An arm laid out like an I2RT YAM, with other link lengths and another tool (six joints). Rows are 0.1 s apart.
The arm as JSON. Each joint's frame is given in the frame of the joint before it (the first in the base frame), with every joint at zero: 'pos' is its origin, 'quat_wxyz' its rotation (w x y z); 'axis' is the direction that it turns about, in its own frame. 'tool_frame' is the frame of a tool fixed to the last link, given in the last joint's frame.
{
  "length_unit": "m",
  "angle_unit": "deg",
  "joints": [
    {
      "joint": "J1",
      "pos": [
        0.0,
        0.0,
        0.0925
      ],
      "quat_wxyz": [
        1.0,
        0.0,
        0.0,
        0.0
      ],
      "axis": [
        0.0,
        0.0,
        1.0
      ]
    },
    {
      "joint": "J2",
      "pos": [
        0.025,
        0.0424,
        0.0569
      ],
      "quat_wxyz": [
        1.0,
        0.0,
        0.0,
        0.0
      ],
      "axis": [
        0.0,
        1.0,
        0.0
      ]
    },
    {
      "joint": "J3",
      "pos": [
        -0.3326,
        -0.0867,
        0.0
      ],
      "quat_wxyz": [
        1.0,
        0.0,
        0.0,
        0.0
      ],
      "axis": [
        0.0,
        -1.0,
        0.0
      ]
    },
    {
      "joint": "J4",
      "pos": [
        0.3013,
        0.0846,
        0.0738
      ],
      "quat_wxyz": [
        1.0,
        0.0,
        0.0,
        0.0
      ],
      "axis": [
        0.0,
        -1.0,
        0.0
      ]
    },
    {
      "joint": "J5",
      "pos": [
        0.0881,
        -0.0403,
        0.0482
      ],
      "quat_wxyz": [
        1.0,
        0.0,
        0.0,
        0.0
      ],
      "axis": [
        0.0,
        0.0,
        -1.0
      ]
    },
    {
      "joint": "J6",
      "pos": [
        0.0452,
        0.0,
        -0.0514
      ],
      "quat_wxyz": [
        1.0,
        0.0,
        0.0,
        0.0
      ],
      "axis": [
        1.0,
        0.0,
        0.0
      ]
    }
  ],
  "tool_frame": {
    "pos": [
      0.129,
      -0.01,
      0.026
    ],
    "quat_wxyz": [
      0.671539,
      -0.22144,
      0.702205,
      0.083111
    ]
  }
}
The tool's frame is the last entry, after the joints.
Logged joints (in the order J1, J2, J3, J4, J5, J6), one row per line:
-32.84, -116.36, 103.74, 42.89, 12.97, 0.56
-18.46, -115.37, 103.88, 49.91, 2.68, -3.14
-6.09, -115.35, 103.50, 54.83, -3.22, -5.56
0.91, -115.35, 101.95, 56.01, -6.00, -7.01
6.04, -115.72, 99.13, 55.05, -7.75, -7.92
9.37, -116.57, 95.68, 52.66, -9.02, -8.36
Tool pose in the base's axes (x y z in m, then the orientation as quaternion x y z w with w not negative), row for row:
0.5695, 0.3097, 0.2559, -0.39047, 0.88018, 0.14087, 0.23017
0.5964, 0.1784, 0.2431, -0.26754, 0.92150, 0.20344, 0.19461
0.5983, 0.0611, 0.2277, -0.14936, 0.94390, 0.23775, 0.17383
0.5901, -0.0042, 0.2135, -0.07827, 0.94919, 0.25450, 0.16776
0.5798, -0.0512, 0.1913, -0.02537, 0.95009, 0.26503, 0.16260
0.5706, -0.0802, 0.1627, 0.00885, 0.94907, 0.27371, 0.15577
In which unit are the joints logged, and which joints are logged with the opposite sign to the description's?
The joints are logged in degrees. Opposite sign: J1, J2, J4, J6.
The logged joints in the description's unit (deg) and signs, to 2 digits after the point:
32.84, 116.36, 103.74, -42.89, 12.97, -0.56
18.46, 115.37, 103.88, -49.91, 2.68, 3.14
6.09, 115.35, 103.50, -54.83, -3.22, 5.56
-0.91, 115.35, 101.95, -56.01, -6.00, 7.01
-6.04, 115.72, 99.13, -55.05, -7.75, 7.92
-9.37, 116.57, 95.68, -52.66, -9.02, 8.36

